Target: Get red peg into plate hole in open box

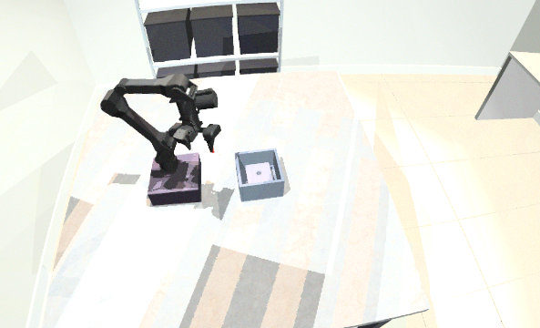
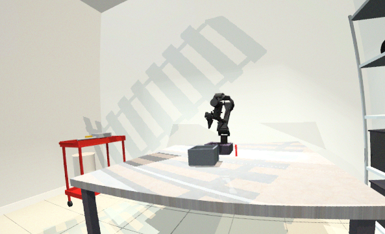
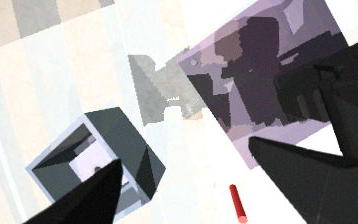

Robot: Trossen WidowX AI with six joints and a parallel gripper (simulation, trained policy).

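Now: gripper tip 16 cm to the right of the red peg and 15 cm above it. From my gripper tip the other things lie so: pale plate 20 cm ahead, 1 cm to the left, 14 cm below; then grey box 20 cm ahead, 1 cm to the left, 16 cm below.
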